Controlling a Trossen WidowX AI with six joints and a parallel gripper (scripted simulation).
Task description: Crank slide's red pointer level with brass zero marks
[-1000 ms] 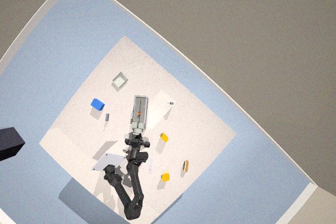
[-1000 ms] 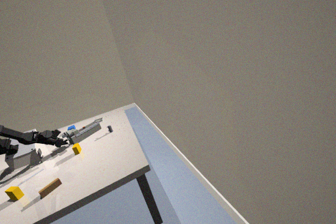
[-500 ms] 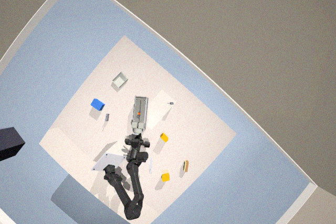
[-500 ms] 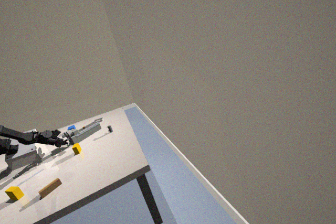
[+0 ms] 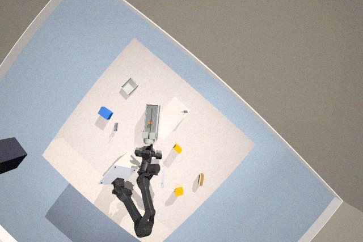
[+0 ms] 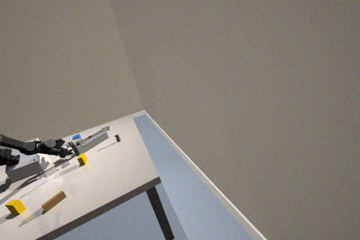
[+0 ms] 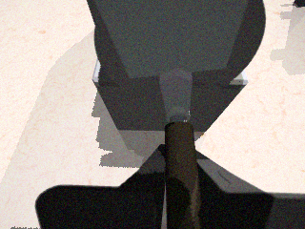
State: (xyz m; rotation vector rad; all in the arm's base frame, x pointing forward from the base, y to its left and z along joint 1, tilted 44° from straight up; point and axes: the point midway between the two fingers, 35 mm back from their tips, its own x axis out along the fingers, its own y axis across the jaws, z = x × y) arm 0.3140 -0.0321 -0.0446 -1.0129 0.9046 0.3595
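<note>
Right now my gripper tip is 30 mm below the dark brown crank handle, 10 mm to the left of it and 10 mm past it. From my gripper tip the other things lie so: blue block: 410 mm to the left, 100 mm behind, 10 mm below; then crank: 40 mm above; then red pointer: 120 mm ahead, 110 mm to the left, 50 mm above.
</note>
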